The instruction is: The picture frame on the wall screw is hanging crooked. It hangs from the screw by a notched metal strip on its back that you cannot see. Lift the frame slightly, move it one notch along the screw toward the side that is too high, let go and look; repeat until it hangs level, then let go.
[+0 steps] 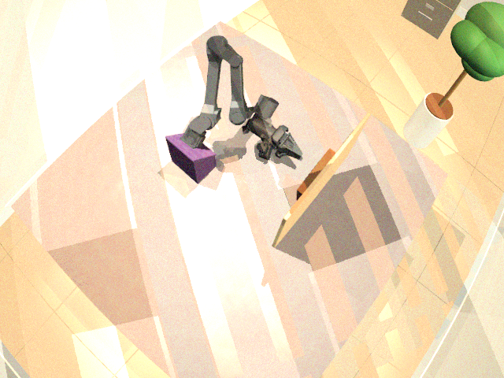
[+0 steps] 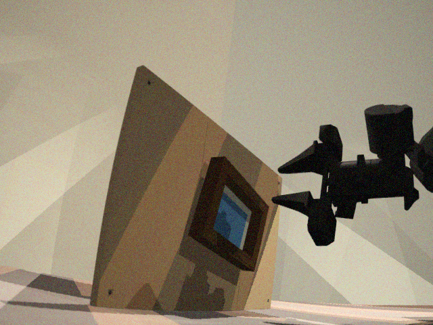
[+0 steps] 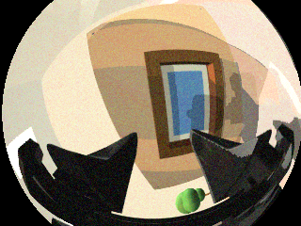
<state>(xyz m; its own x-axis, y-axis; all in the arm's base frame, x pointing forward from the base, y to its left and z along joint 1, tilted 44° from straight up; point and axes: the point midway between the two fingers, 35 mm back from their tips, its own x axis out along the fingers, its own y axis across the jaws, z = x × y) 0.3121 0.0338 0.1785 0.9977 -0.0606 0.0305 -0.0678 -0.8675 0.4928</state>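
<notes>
Now: the picture frame 80 mm ahead of my gripper tip and 50 mm below it. From my gripper tip the other things lie so: wall panel: 90 mm ahead, 60 mm below.
</notes>
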